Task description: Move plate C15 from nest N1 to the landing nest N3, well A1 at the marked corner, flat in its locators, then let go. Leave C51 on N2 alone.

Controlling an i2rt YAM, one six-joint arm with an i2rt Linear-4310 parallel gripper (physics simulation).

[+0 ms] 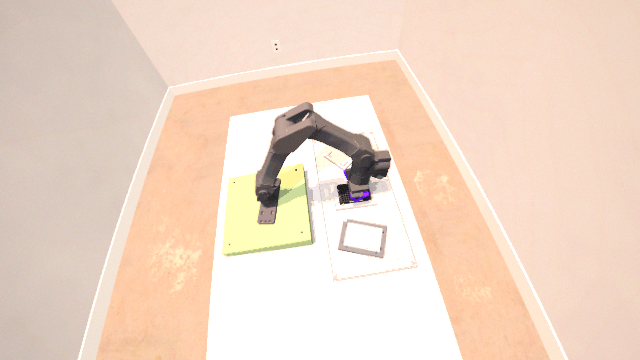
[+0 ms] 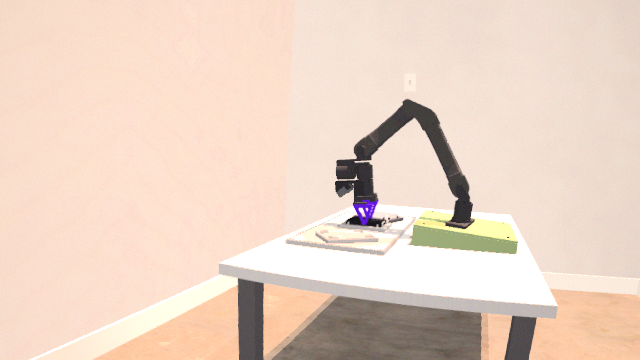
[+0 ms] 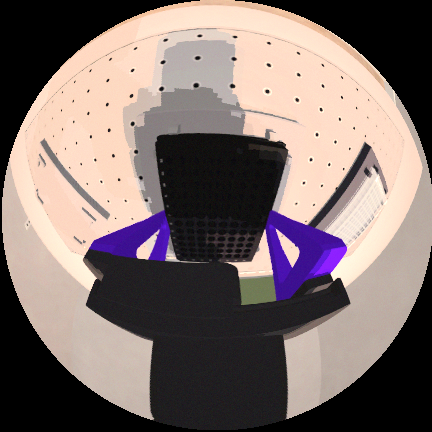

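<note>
Plate C15 (image 1: 344, 193) (image 3: 219, 189) is a black well plate that sits at nest N1 (image 1: 351, 206) in the middle of the pegboard. My gripper (image 1: 356, 188) (image 2: 364, 220) (image 3: 217, 214) points straight down over it. Its purple fingers press on the plate's two long sides, so it is shut on the plate. The landing nest N3 (image 1: 344, 235) (image 2: 347, 235), a grey rectangular frame, lies nearer the table's front and holds nothing. White plate C51 (image 1: 333, 156) (image 3: 362, 209) lies on N2 behind the arm, partly hidden by it.
The white pegboard (image 1: 393, 248) (image 3: 100, 120) carries all three nests on the table's right half. The arm's base stands on a green block (image 1: 246, 216) (image 2: 467, 238) to the left. The white table (image 1: 273, 302) ends close to the pegboard's right edge.
</note>
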